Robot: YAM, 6 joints.
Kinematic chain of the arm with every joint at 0, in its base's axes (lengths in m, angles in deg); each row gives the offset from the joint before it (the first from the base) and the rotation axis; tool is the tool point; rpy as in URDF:
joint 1: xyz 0 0 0.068 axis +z
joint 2: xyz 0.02 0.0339 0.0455 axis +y
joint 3: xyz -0.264 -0.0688 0 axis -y
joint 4: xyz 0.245 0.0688 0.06 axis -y
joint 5: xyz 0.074 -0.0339 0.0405 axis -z
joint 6: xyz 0.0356 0 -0.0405 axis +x
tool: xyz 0 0 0 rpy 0 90 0
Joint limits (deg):
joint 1: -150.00..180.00
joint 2: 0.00..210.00
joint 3: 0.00..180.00
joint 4: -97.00..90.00
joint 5: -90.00..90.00
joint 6: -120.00..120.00
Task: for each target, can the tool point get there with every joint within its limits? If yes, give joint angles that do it. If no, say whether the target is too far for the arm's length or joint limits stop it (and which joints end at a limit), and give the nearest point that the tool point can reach.
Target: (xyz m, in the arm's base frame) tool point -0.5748 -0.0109 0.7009
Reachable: no: too far | nearest point -0.4497 -0.0018 0.5684 | short by 0.182 m
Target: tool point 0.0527 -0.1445 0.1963
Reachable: yes | joints -69.50 75.13 45.12 -81.75 2.04 53.58
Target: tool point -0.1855 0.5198 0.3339
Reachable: yes | joints 112.65 137.14 123.35 39.40 54.41 -18.53
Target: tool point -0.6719 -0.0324 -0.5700
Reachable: no: too far | nearest point -0.4689 -0.0031 -0.3054 | short by 0.335 m
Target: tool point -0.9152 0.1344 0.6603
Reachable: no: too far | nearest point -0.5498 0.0807 0.4371 | short by 0.432 m
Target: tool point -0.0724 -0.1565 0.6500
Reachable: yes | joints -104.11 90.13 151.66 -42.91 64.25 101.62
